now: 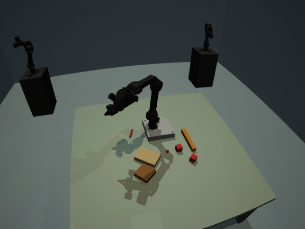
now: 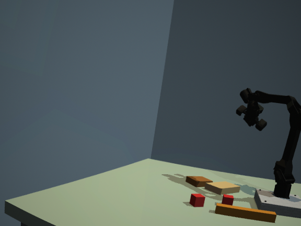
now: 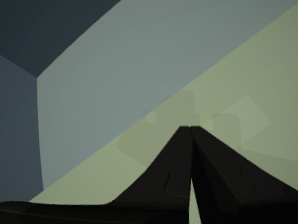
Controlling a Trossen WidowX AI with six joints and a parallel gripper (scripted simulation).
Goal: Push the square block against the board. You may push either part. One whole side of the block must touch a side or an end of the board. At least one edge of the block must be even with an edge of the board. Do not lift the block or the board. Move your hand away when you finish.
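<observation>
My gripper tip is now 100 mm short of the tan board, 240 mm to the right of it and 330 mm above it. The rest, counted from my gripper tip: short red stick: 160 mm behind, 170 mm to the left, 340 mm below; small red ball: 70 mm ahead, 390 mm to the left, 340 mm below; square brown block: 230 mm ahead, 200 mm to the left, 330 mm below.
</observation>
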